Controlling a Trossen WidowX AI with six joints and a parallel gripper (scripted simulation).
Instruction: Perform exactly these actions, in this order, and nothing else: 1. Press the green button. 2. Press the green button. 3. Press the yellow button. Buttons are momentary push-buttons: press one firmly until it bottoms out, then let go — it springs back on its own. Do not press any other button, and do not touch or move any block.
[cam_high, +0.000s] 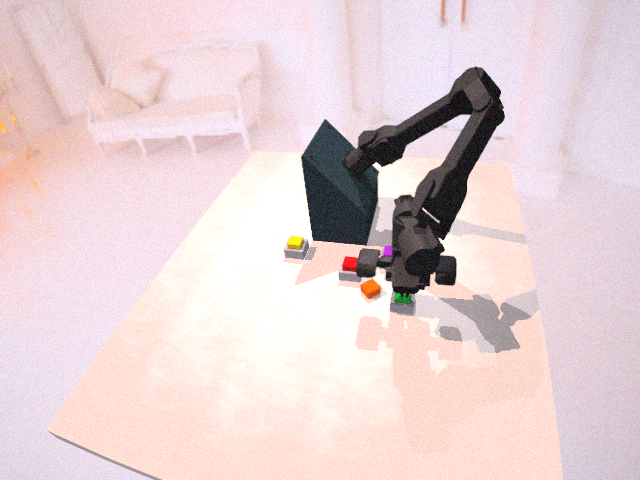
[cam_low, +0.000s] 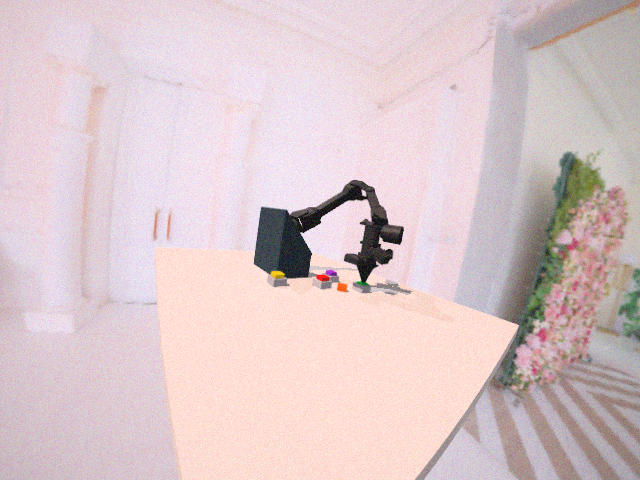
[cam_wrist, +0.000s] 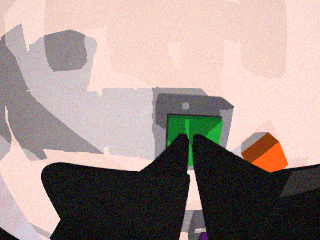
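My gripper tip is now 28 cm to the left of the yellow button and 13 cm past it. The rest, counted from my gripper tip: orange block (8 cm to the right, 3 cm behind, 2 cm below); then green button (1 cm below); then purple button (13 cm behind, 5 cm to the right).
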